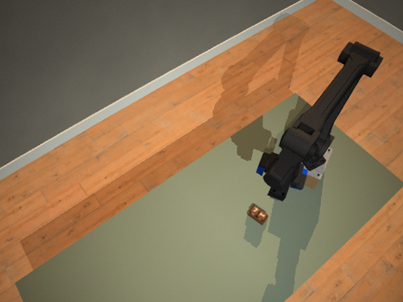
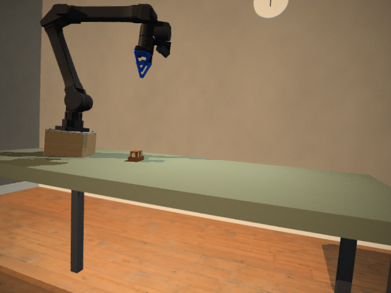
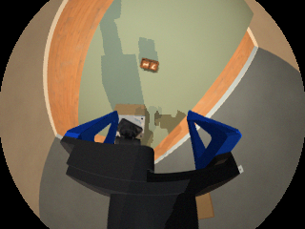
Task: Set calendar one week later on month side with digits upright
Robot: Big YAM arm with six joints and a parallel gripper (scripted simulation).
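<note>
The brown digit cube lies 34 cm below my hand, 3 cm to the right of it and 1 cm ahead of it. Round my hand: brown tray 35 cm below, 2 cm to the right, 1 cm ahead.
</note>
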